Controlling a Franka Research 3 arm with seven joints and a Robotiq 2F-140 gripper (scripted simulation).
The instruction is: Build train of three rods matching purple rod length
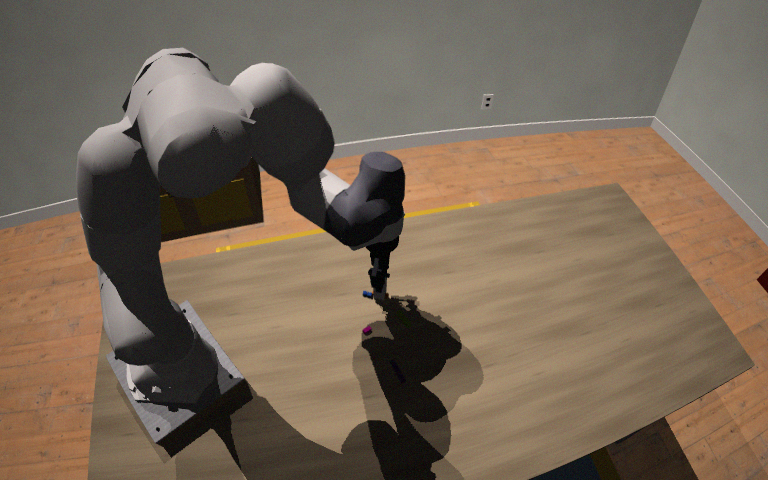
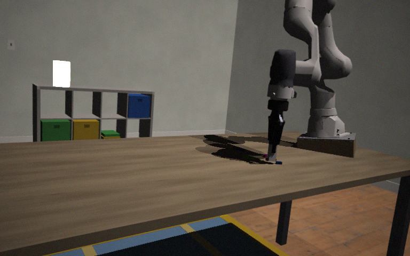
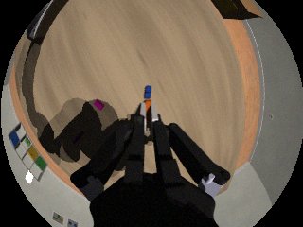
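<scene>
Now: hand 3 cm short of the lime rod, 8 cm to the left of it and 4 cm above it. From my hand the other things lie so: magenta rod 6 cm behind, 8 cm to the right, 4 cm below; then purple rod 2 cm behind, 21 cm to the right, 4 cm below; then orange rod 3 cm below.
</scene>
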